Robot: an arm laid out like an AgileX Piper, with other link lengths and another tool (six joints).
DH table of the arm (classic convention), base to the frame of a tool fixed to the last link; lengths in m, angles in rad. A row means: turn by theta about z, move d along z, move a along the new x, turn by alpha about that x. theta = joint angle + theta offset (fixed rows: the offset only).
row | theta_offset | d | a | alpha
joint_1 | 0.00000 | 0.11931 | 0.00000 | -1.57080
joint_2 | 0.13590 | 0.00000 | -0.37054 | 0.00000
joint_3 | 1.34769 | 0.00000 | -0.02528 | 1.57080
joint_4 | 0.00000 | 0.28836 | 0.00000 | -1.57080
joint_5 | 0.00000 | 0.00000 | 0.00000 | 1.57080
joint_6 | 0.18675 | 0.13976 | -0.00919 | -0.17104
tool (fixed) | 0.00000 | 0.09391 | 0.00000 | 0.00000
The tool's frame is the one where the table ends.
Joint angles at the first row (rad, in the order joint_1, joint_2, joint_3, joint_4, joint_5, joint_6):
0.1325 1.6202 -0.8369 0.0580 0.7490 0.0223
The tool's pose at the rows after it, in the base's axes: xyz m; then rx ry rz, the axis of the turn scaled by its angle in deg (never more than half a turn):
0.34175 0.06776 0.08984 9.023 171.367 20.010
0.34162 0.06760 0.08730 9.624 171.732 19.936
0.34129 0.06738 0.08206 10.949 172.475 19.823
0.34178 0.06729 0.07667 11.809 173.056 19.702
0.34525 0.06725 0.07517 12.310 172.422 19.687
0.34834 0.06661 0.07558 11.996 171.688 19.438
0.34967 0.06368 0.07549 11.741 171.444 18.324
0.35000 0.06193 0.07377 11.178 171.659 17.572
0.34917 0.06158 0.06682 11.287 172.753 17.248
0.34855 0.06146 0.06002 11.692 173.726 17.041
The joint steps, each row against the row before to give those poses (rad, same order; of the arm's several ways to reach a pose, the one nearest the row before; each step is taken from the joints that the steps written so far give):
0.0000 0.0000 0.0000 -0.0022 0.0001 -0.0001
0.0000 0.0073 0.0000 -0.0004 -0.0001 0.0062
0.0000 0.0151 0.0000 0.0000 0.0000 0.0132
-0.0001 0.0160 0.0000 0.0000 -0.0043 0.0081
0.0001 0.0058 0.0001 -0.0017 -0.0158 0.0079
0.0000 0.0000 -0.0001 -0.0062 -0.0132 0.0023
0.0000 0.0000 0.0000 -0.0204 -0.0044 0.0125
0.0000 0.0046 0.0000 -0.0123 -0.0018 0.0021
0.0000 0.0196 0.0001 -0.0016 -0.0005 0.0000
0.0000 0.0194 -0.0001 0.0000 -0.0019 0.0023

